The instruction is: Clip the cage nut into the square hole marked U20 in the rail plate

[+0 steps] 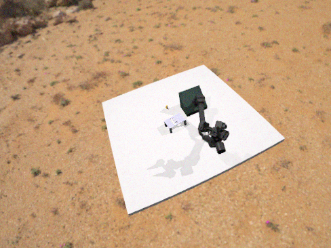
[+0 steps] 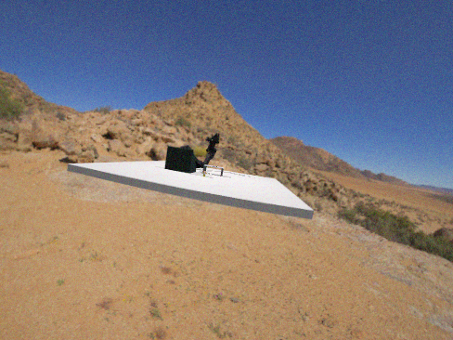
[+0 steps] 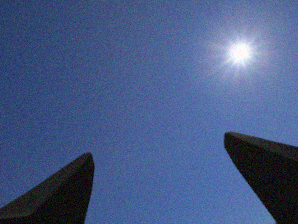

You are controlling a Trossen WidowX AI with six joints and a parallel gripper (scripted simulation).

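Right now my gripper tip is 660 mm to the left of the cage nut, 360 mm above it and 70 mm short of it.
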